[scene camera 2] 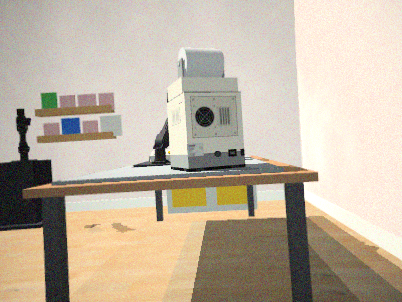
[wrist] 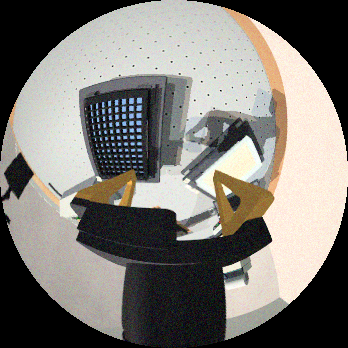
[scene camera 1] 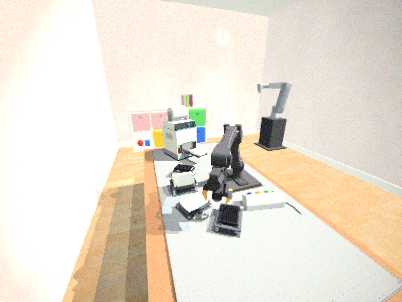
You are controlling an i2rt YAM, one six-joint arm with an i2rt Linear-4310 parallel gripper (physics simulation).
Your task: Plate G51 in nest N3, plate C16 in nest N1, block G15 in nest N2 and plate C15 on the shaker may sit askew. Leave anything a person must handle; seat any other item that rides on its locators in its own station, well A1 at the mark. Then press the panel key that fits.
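A black gridded block or plate (scene camera 1: 229, 215) (wrist: 120, 135) lies in a grey nest (scene camera 1: 224, 230) (wrist: 163, 105); whether it sits fully down I cannot tell. A white-topped plate (scene camera 1: 193, 202) (wrist: 231, 167) lies on a second dark station, angled to the first. Behind it, another pale item (scene camera 1: 183, 179) sits on a dark station, and a dark item (scene camera 1: 184, 168) lies further back. Labels and marks are unreadable. My gripper (scene camera 1: 217, 198) (wrist: 174, 173) is open and empty, above and behind the gridded item, with the white-topped plate to the other side. It is hidden in scene camera 2.
The white key panel (scene camera 1: 263, 200) (wrist: 69, 207), with coloured keys and a cable, stands beside the gridded item's nest. The arm's dark base plate (scene camera 1: 250, 181) is behind it. A tall white instrument (scene camera 1: 179, 139) (scene camera 2: 214, 120) stands at the table's far end.
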